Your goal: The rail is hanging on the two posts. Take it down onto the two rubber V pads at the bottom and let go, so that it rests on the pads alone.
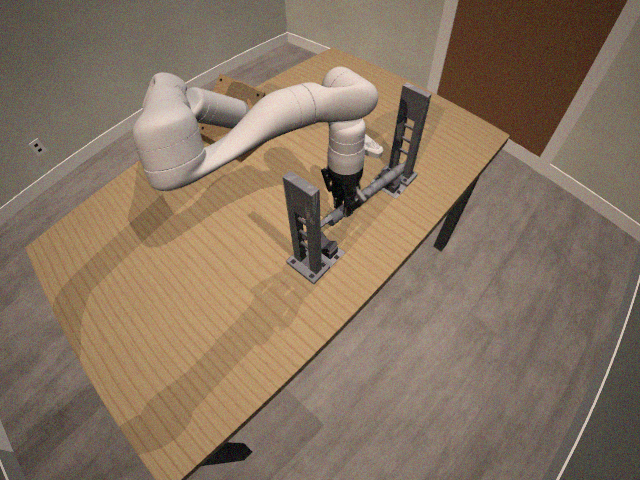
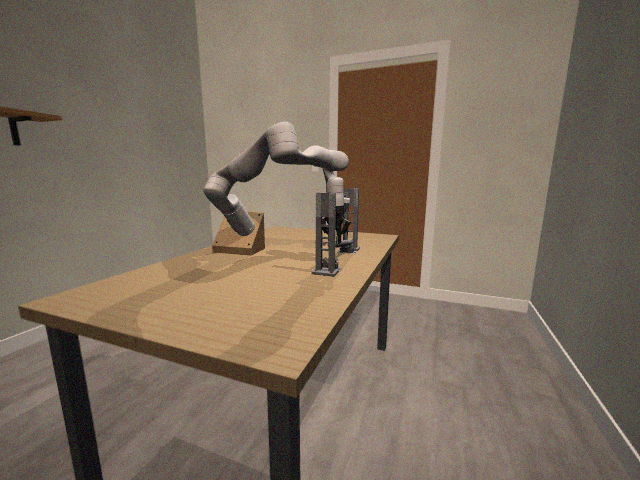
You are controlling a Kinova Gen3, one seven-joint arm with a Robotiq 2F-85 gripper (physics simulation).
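Seen in the pictures: gripper, between the fingertips: (image 1: 342,211); arm's base, origin of its link: (image 1: 237,114) (image 2: 245,227).
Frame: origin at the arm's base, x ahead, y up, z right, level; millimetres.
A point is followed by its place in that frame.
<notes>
The grey rail (image 1: 379,184) @[x 471, y -41, z -85 mm] (image 2: 346,242) @[x 477, y -48, z -79 mm] spans between the near post (image 1: 301,192) @[x 481, y 178, z 194 mm] (image 2: 325,205) @[x 473, y 143, z 194 mm] and the far post (image 1: 416,97) @[x 466, y 172, z -206 mm] (image 2: 353,197) @[x 471, y 145, z -206 mm], low beside their lower rungs. My gripper (image 1: 346,209) @[x 463, y -30, z 52 mm] points down and is shut on the rail, a little nearer to the near post. A dark V pad (image 1: 329,247) @[x 491, y -71, z 131 mm] shows at the foot of the near post, with a gap between it and the rail above. The far pad is partly hidden by the rail. Whether the rail's ends touch the posts' rungs is too small to tell.
The posts stand on flat grey bases near the front edge of the wooden table (image 1: 206,310) @[x 377, y -113, z 437 mm] (image 2: 232,310) @[x 344, y -113, z 579 mm]. A small white object (image 1: 372,146) lies behind the rail. A slanted wooden block (image 1: 237,90) @[x -43, y 50, z -43 mm] (image 2: 255,237) @[x 64, y -38, z 20 mm] stands at the back, near the arm's lower links.
</notes>
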